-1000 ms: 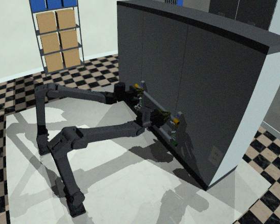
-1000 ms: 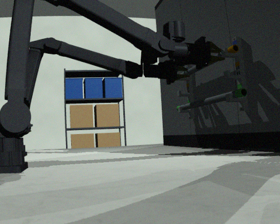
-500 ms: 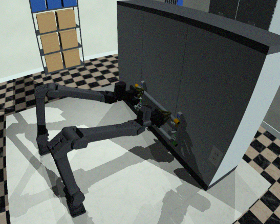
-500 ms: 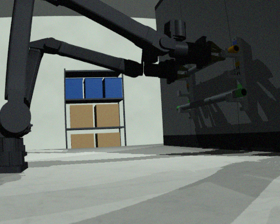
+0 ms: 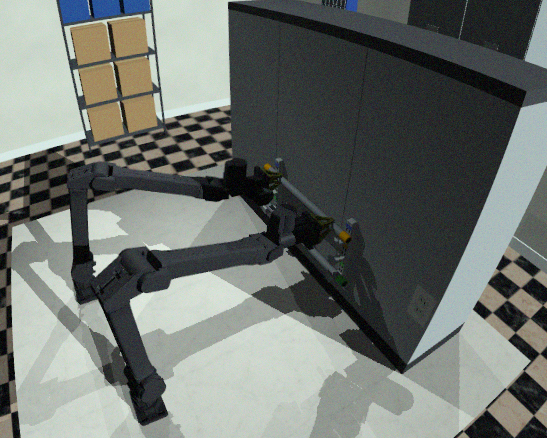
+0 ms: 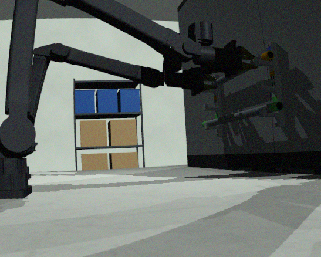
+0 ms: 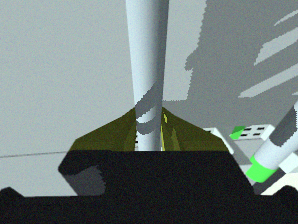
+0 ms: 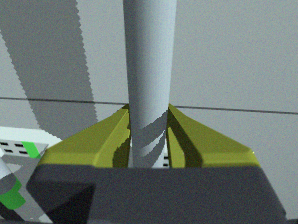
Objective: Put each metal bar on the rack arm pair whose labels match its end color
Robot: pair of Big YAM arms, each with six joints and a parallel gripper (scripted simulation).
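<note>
Right now the orange-ended bar is 150 mm to the right of my left hand and 20 mm behind it. Round my left hand: green-ended bar: 160 mm to the right, 150 mm below, 40 mm behind; then grey cabinet wall: 160 mm ahead, 140 mm to the right, 110 mm above; then wall outlet: 670 mm to the right, 70 mm behind, 40 mm below.
</note>
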